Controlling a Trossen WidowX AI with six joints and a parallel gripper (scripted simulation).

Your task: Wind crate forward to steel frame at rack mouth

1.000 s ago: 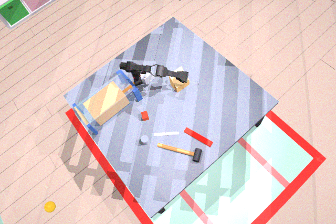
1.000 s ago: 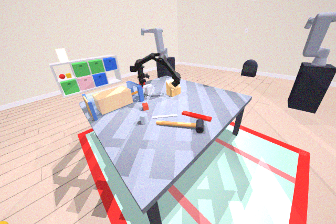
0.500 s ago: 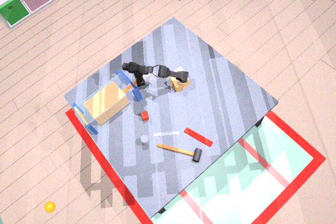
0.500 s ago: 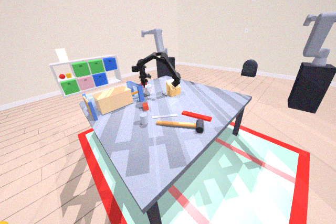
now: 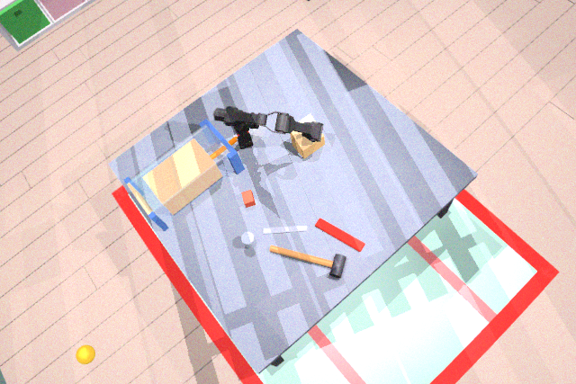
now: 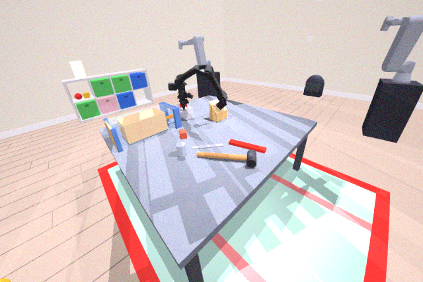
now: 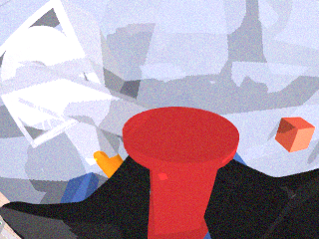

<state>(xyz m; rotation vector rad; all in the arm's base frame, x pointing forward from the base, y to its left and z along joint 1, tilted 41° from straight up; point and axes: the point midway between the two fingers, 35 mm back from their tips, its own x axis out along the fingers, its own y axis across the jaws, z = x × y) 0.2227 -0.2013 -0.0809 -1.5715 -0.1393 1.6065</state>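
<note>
The white crank handle is 3 cm behind my gripper tip, 2 cm to the right of it and 1 cm below it. The rest, counted from my gripper tip: white bar 42 cm to the left, 18 cm ahead, 11 cm below; red knob 2 cm above; white winch 10 cm behind, 8 cm below, 7 cm to the right.
</note>
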